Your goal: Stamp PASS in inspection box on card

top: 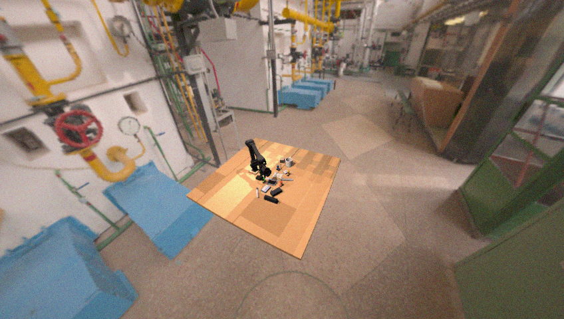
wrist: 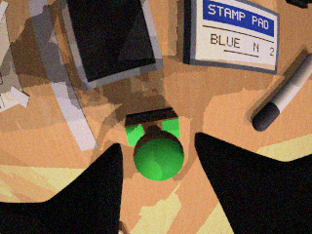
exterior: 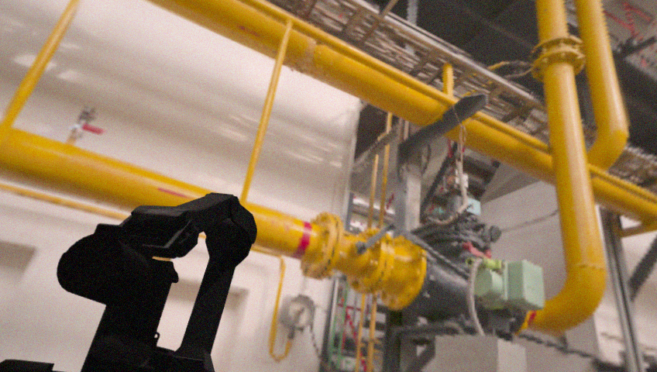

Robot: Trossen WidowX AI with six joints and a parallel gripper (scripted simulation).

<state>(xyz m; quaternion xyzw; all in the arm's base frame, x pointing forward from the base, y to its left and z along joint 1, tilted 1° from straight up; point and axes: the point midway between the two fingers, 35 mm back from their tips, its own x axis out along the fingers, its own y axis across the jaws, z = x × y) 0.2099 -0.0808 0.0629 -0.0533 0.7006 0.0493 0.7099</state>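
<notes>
My gripper tip is 20 mm above the green-knobbed stamp. The rest, counted from my gripper tip: grey strip 40 mm ahead, 80 mm to the left, 40 mm below; then white card 50 mm ahead, 170 mm to the left, 50 mm below; then ink pad 80 mm ahead, 40 mm to the left, 40 mm below.
</notes>
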